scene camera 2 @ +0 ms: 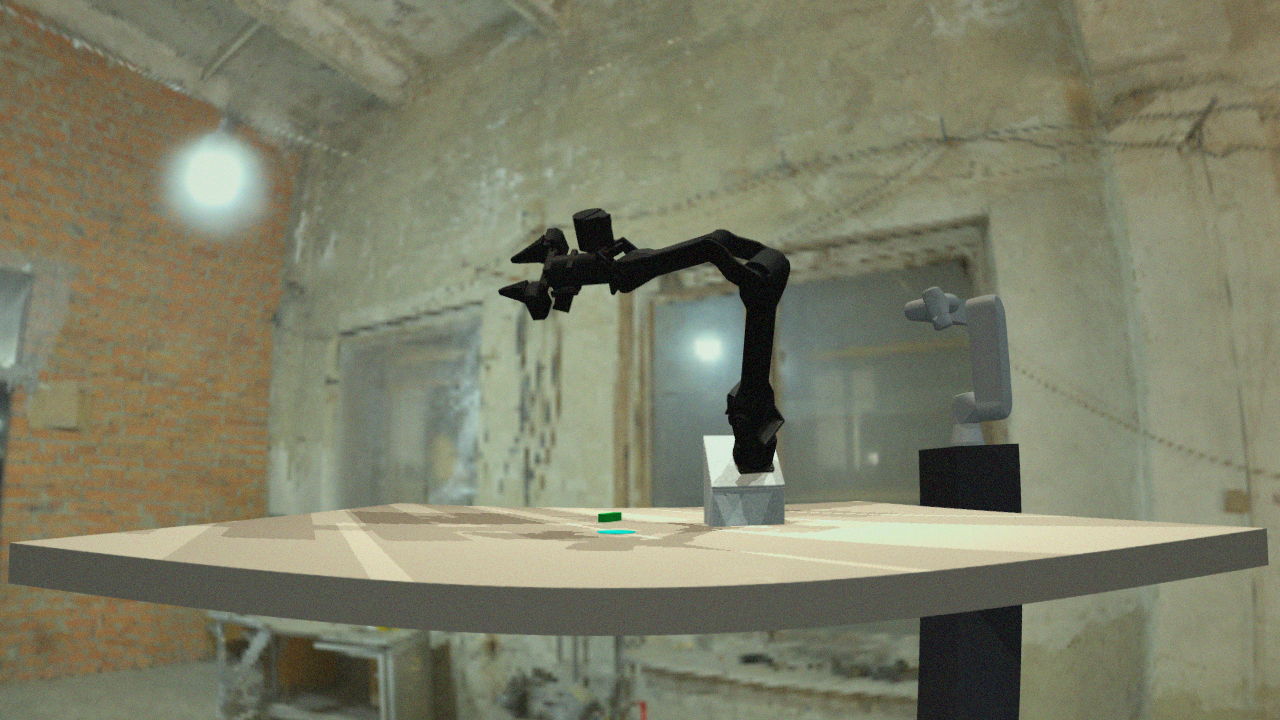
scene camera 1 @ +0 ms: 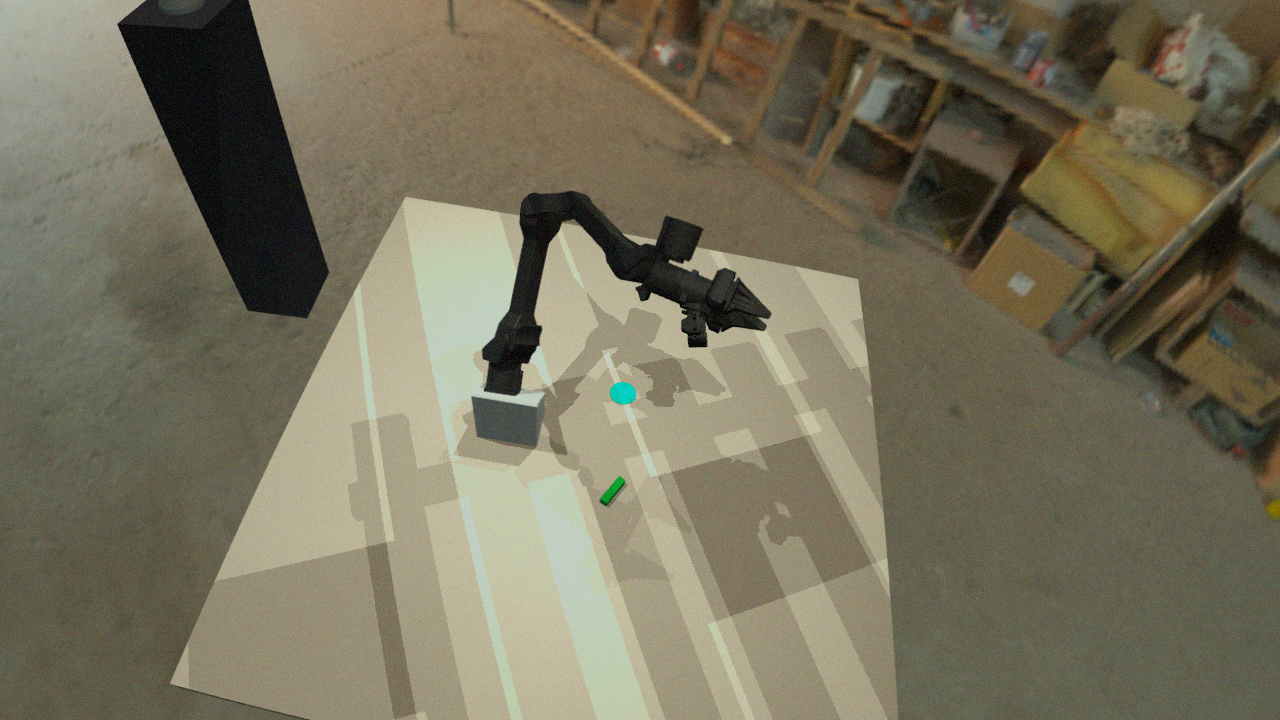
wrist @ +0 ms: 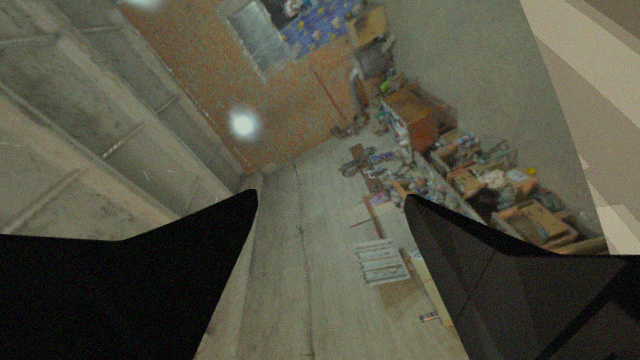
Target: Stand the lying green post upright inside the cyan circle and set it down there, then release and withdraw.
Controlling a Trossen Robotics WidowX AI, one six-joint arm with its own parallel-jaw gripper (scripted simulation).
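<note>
My gripper [scene camera 1: 768, 322] open, nothing in its grasp. Gripper [scene camera 2: 505, 276] visible here too. Gripper [wrist: 331, 199] likewise visible.
</note>
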